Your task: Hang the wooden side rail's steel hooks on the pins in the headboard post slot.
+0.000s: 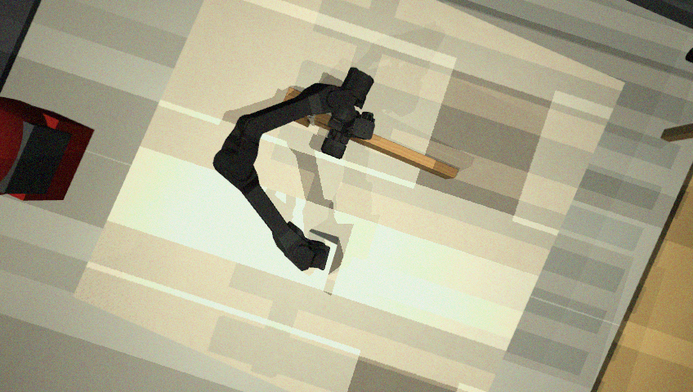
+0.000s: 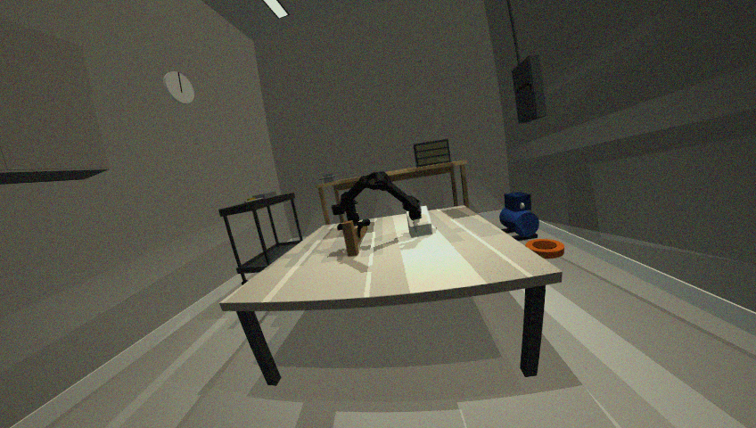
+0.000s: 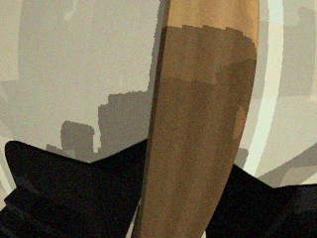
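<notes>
My gripper tip is now 130 mm to the right of the wooden headboard post, 40 mm below it and 20 mm short of it.
</notes>
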